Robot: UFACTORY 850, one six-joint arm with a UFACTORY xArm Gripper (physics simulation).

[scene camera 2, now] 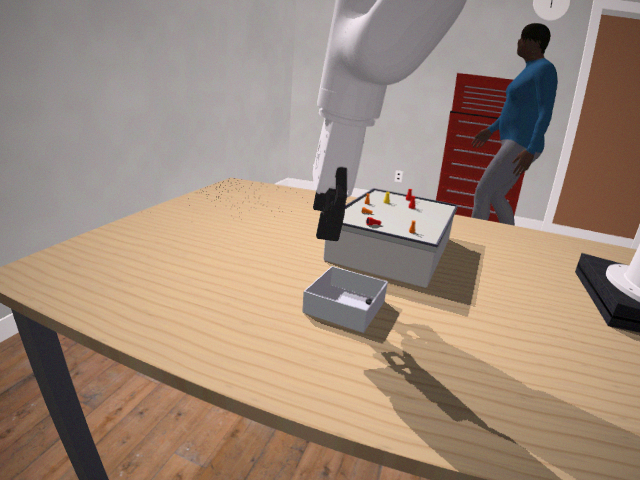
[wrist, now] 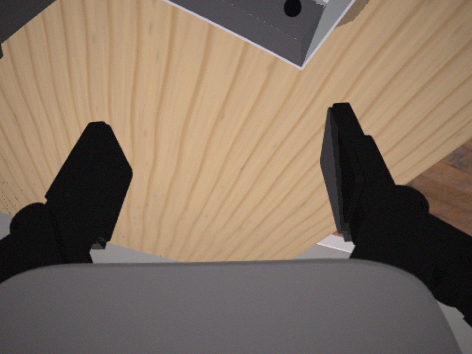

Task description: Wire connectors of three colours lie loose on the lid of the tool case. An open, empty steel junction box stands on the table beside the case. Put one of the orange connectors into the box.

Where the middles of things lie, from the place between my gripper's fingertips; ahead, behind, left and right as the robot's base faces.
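Junction box [scene camera 2: 349, 299]: my gripper 10 mm to the left of it, 40 mm past it, 110 mm above it. Tool case [scene camera 2: 389, 250], from my hand: 290 mm to the right, 20 mm behind, 90 mm below. Going by their middles, junction box nearest to my gripper of the things named here.
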